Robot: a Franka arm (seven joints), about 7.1 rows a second.
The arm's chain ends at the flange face. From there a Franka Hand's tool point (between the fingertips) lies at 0.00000 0.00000 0.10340 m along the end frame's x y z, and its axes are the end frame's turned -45 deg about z.
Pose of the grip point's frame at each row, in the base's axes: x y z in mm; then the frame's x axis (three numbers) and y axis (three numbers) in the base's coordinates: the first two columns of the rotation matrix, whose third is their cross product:
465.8 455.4 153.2 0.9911 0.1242 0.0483 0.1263 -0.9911 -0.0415
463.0 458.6 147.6 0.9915 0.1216 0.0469 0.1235 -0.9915 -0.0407
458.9 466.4 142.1 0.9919 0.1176 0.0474 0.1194 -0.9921 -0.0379
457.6 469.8 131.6 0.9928 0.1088 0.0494 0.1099 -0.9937 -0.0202
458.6 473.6 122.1 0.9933 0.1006 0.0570 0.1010 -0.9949 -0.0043
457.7 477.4 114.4 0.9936 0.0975 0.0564 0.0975 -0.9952 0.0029
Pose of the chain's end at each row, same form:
461.4 450.5 256.4 0.7901 -0.6130 0.0048 -0.6115 -0.7886 -0.0635
458.7 453.8 250.8 0.7884 -0.6151 0.0044 -0.6138 -0.7871 -0.0619
454.5 461.9 245.3 0.7858 -0.6184 0.0067 -0.6170 -0.7847 -0.0603
452.8 467.2 234.8 0.7797 -0.6257 0.0206 -0.6243 -0.7796 -0.0492
452.8 472.6 225.3 0.7738 -0.6324 0.0373 -0.6310 -0.7746 -0.0433
451.9 477.1 217.6 0.7715 -0.6348 0.0419 -0.6336 -0.7727 -0.0378

